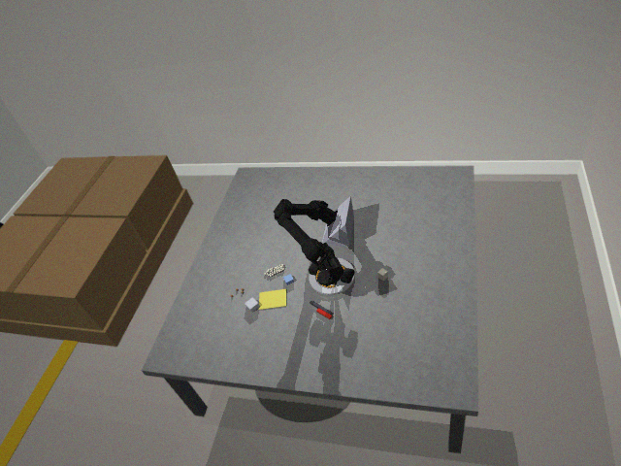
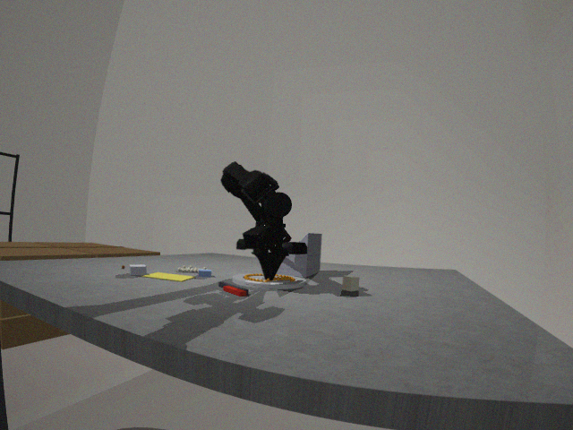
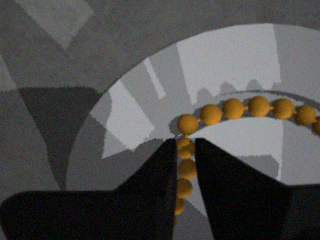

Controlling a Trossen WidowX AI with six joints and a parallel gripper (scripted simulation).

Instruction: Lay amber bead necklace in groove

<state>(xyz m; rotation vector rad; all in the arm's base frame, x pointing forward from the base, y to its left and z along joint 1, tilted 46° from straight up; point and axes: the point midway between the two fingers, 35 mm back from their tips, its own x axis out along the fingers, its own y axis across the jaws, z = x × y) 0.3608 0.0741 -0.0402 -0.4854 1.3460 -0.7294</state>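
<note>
Right now the round bead board is 5 cm behind my gripper tip, 2 cm to the right of it and 1 cm below it. Round my gripper tip: blue cube 21 cm to the right, 1 cm below, 1 cm behind; cream cube 20 cm to the left, 7 cm behind; red-handled tool 13 cm ahead, 2 cm to the right, 1 cm below.
</note>
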